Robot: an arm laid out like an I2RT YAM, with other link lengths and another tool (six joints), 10 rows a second.
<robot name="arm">
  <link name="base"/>
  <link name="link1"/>
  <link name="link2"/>
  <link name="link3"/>
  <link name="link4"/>
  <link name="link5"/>
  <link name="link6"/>
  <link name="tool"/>
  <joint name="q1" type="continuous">
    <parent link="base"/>
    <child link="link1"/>
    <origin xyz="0 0 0.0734" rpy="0 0 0"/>
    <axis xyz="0 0 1"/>
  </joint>
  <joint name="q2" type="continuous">
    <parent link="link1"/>
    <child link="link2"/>
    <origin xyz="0.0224 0.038 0.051" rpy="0 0 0"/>
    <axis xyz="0 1 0"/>
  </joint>
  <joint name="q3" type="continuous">
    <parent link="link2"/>
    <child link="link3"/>
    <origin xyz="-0.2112 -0.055 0" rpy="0 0 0"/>
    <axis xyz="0 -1 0"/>
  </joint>
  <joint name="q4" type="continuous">
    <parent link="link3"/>
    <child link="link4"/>
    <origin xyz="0.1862 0.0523 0.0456" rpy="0 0 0"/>
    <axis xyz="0 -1 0"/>
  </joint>
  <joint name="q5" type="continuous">
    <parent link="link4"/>
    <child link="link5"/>
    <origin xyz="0.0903 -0.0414 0.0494" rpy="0 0 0"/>
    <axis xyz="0 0 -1"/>
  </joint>
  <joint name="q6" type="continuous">
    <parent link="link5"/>
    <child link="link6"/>
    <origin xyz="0.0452 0 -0.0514" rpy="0 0 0"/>
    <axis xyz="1 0 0"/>
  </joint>
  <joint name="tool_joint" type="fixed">
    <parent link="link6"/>
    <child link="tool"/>
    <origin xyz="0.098 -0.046 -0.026" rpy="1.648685 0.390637 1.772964"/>
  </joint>
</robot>
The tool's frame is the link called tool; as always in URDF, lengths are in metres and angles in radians. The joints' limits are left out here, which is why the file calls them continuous.
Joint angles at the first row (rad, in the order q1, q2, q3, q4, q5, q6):
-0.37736, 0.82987, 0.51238, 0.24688, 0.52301, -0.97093
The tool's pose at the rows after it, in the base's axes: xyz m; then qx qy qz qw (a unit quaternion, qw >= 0):
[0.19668 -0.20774 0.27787 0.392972 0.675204 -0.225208 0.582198]
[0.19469 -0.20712 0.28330 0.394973 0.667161 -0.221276 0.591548]
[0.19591 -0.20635 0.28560 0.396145 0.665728 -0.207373 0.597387]
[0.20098 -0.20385 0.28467 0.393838 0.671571 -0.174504 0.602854]
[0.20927 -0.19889 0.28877 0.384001 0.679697 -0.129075 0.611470]
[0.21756 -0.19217 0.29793 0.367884 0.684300 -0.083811 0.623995]
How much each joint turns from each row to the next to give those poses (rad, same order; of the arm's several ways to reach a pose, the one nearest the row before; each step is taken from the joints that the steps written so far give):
-0.00002, -0.00307, -0.00921, 0.03225, 0.02458, -0.02458
0.00001, -0.01222, 0.00607, 0.00314, 0.00003, 0.00759
0.00002, -0.00616, 0.01528, -0.01992, -0.01680, 0.02450
-0.00003, -0.01070, 0.02152, -0.04753, -0.05059, 0.05058
0.00003, -0.01226, 0.04443, -0.06583, -0.07962, 0.05677
0.00002, -0.01225, 0.04752, -0.04912, -0.08589, 0.04597

